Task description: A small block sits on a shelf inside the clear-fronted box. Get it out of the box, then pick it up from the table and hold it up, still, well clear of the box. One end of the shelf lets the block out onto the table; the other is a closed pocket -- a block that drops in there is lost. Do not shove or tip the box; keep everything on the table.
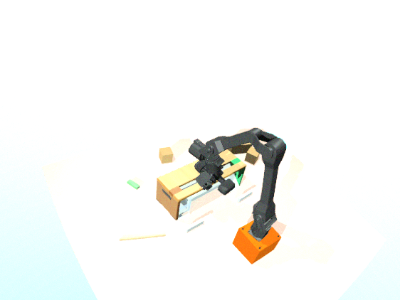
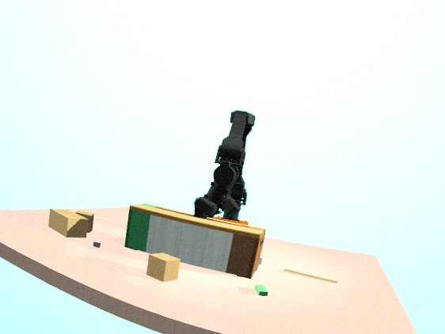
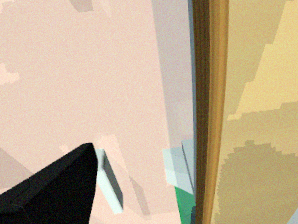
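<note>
Now: the cream block 50 mm ahead of my gripper tip and 20 mm to the right of it. Round my gripper tip: dark chip: 220 mm ahead, 240 mm to the right, 80 mm below; wooden box: 30 mm ahead, 10 mm to the left, 30 mm below; green block: 280 mm ahead, 230 mm to the left, 80 mm below.
</note>
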